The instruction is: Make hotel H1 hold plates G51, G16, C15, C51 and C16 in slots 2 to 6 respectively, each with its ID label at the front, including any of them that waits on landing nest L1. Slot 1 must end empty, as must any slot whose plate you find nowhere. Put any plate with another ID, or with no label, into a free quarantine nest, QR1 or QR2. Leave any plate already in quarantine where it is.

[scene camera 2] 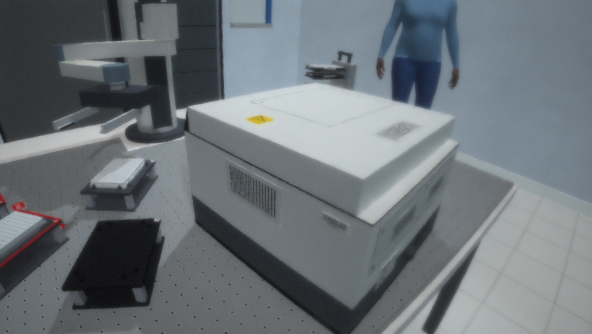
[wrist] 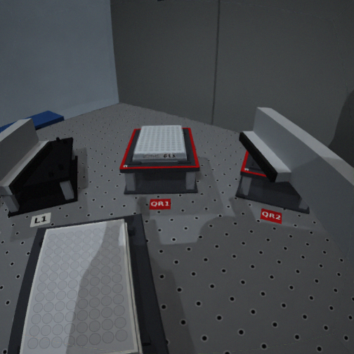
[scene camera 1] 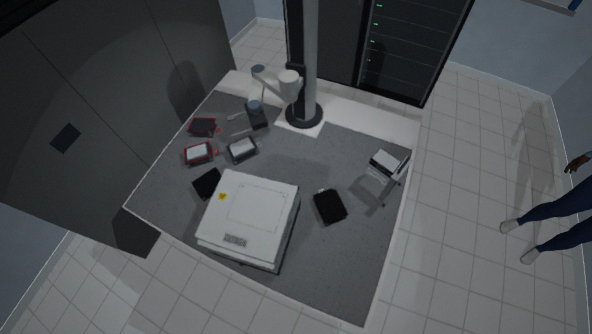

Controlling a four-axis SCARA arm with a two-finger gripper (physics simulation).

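Pixels of known places: gripper, fingertip midpoint: [scene camera 2: 78,127] [scene camera 1: 229,127]; arm's base, origin of the base link: [scene camera 2: 158,131] [scene camera 1: 304,114].
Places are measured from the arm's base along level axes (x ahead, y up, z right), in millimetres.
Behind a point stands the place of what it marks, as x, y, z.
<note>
My gripper [scene camera 1: 230,127] {396, 189, 279} [scene camera 2: 79,127] {396, 189, 279} [wrist: 143,125] is open and empty, raised beside a dark nest [scene camera 2: 90,190] {462, 63, 290} [wrist: 146,280]. On that nest lies a pale plate [scene camera 1: 243,146] {419, 77, 200} [scene camera 2: 118,171] {433, 77, 219} [wrist: 80,285]; its ID does not show. QR1 holds a white plate [scene camera 1: 198,151] {552, 77, 441} [scene camera 2: 17,230] {563, 77, 428} [wrist: 160,142] whose small front label seems to read G15, not surely legible. Nest QR2 [scene camera 1: 202,126] {375, 63, 546} [wrist: 272,192] shows no plate, partly behind a finger in the wrist view. Landing nest L1 [scene camera 1: 207,184] {707, 63, 272} [scene camera 2: 117,255] {711, 63, 280} [wrist: 57,165] is bare. Hotel H1 [scene camera 2: 350,75] {415, 229, -605} holds stacked plates [scene camera 1: 386,161] {332, 252, -561} [scene camera 2: 325,67] {343, 251, -541}; their labels are unreadable.
A large white instrument [scene camera 1: 255,215] {802, 267, -126} [scene camera 2: 310,130] {862, 267, 16} stands beside L1. Another black nest [scene camera 1: 330,206] {564, 63, -381} stands between it and the hotel. The arm's column [scene camera 1: 310,60] {44, 471, -61} rises at the table's back edge. A person [scene camera 1: 555,215] [scene camera 2: 420,55] stands beyond the table.
</note>
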